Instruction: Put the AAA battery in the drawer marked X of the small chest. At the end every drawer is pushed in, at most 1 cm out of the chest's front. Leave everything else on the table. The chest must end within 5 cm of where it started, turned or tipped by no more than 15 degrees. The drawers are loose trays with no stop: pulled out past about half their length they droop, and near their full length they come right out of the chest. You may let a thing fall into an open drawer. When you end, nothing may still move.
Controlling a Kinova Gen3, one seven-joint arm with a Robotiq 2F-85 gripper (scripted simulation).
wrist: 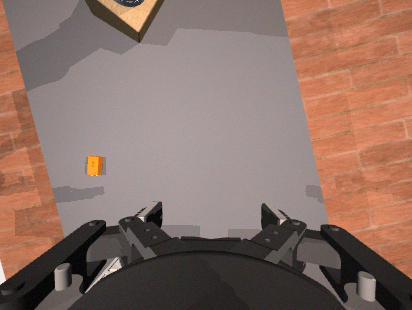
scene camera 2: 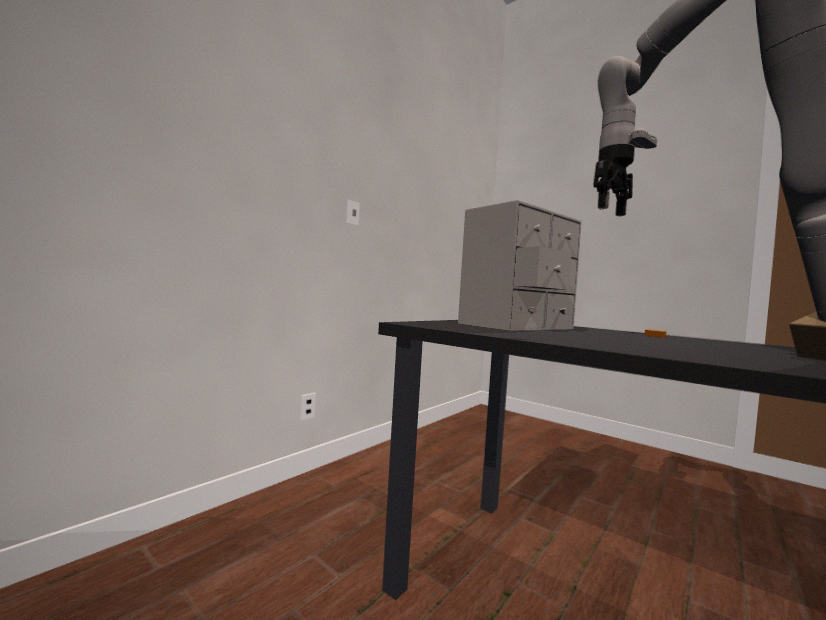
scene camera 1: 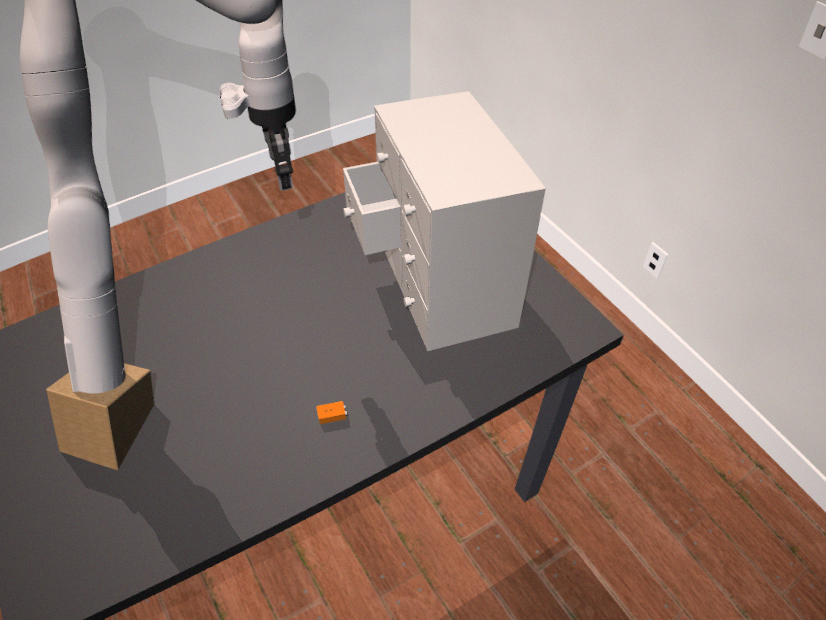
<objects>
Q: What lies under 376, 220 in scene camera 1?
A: A drawer.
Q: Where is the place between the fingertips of my gripper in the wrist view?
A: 211, 213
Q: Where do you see a white chest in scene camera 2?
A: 489, 243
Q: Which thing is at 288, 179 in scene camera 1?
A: My gripper.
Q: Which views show my gripper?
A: The wrist view, scene camera 2 and scene camera 1: all of them.
</objects>
